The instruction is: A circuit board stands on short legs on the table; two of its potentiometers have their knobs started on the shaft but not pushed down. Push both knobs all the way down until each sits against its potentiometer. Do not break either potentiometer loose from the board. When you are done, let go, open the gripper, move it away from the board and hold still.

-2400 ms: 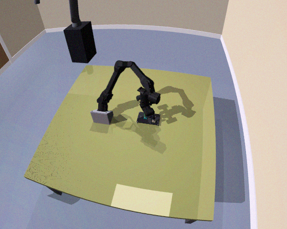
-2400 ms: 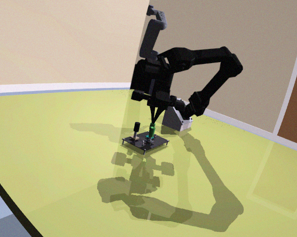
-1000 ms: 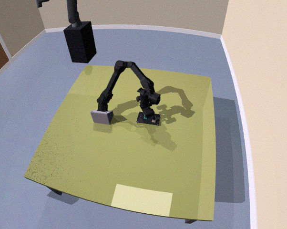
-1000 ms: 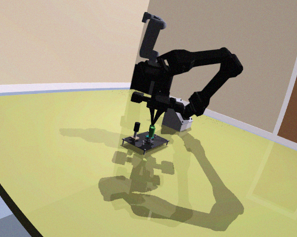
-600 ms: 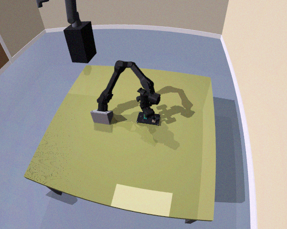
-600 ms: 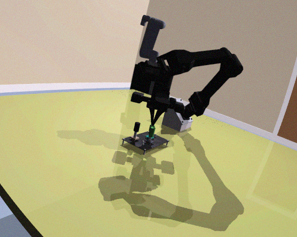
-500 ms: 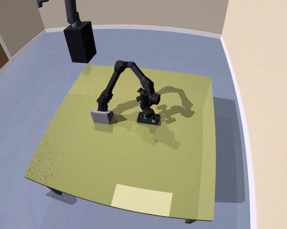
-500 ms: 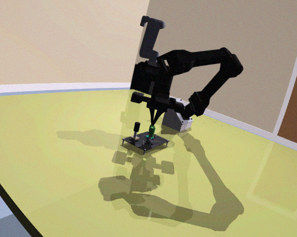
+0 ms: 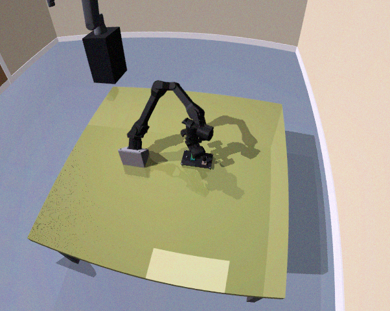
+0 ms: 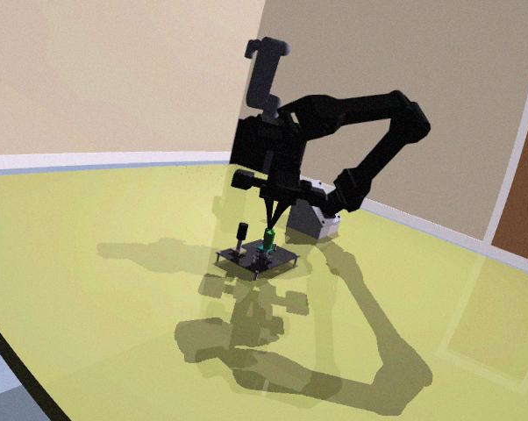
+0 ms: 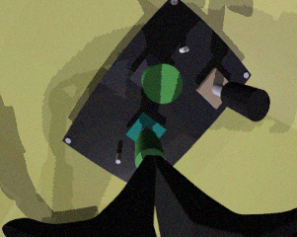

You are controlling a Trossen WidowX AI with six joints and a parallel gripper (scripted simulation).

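Right now my gripper tip is 4 cm short of the green knob, 3 cm to the right of it and 1 cm above it.
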